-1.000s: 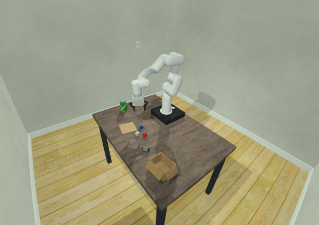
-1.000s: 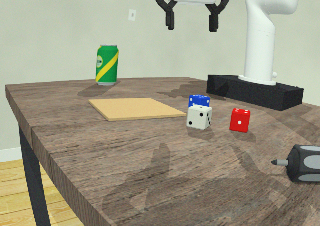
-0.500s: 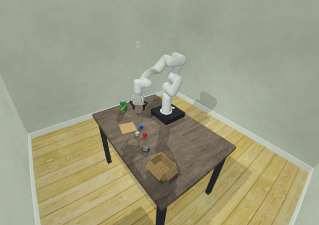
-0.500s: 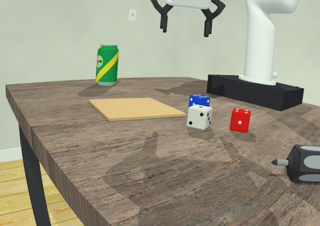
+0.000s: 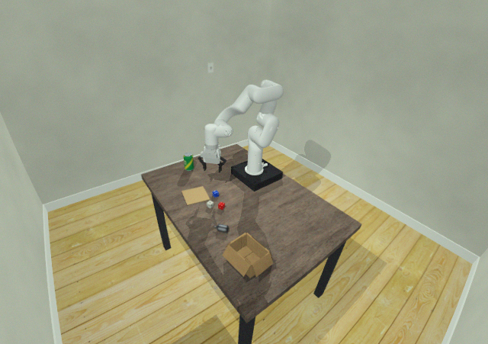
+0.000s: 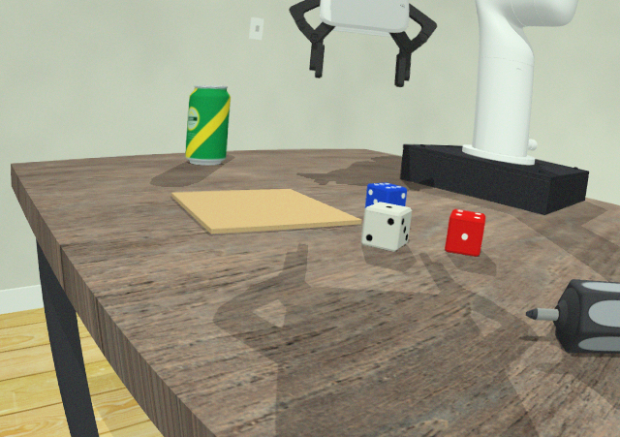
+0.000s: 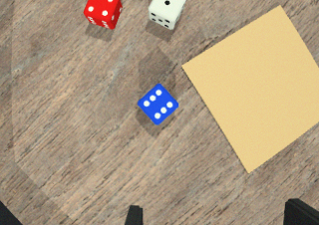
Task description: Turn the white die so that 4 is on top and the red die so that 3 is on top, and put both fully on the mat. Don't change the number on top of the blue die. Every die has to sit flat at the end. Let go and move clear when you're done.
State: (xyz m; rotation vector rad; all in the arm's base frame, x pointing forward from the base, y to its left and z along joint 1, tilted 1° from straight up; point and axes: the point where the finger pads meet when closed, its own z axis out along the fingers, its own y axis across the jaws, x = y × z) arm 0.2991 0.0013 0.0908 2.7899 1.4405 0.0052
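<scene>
My hand is 2 cm short of the blue die, 8 cm to the right of it and 13 cm above it. Round my hand: red die (3 cm ahead, 19 cm to the left, 13 cm below); then white die (8 cm ahead, 15 cm to the left, 13 cm below); then tan mat (13 cm ahead, 2 cm to the left, 14 cm below).
</scene>
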